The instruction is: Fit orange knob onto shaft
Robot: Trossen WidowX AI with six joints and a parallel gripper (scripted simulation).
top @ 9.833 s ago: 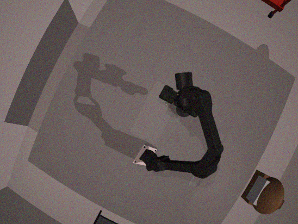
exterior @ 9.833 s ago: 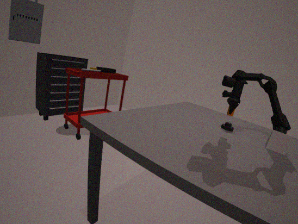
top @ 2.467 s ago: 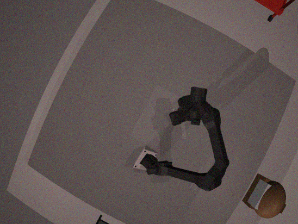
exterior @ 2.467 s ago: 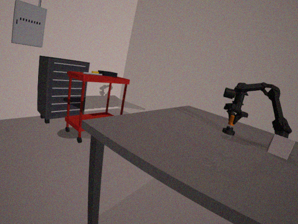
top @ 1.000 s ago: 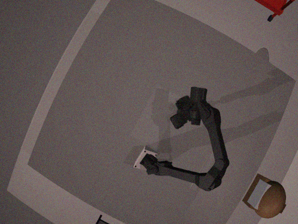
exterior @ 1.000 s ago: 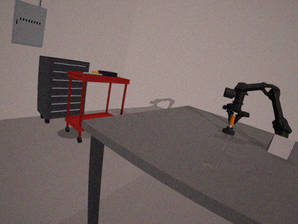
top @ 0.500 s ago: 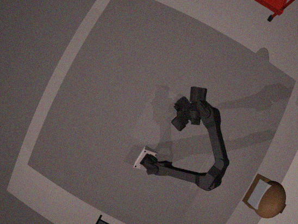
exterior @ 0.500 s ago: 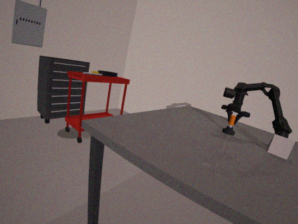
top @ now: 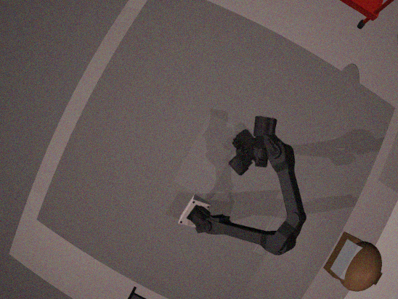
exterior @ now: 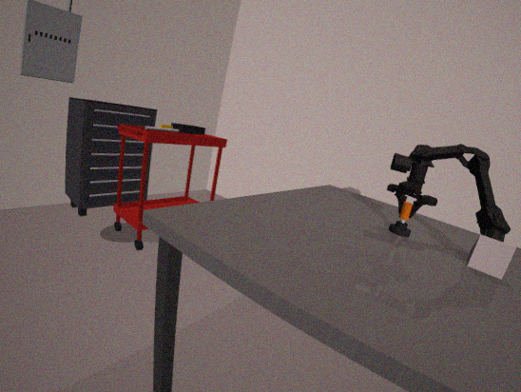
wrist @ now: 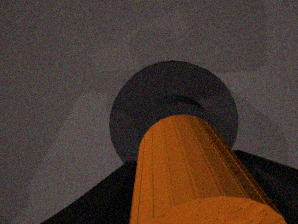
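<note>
Right now the orange knob is 30 mm above my gripper tip. Round my gripper tip: dark round pedestal 40 mm below.
</note>
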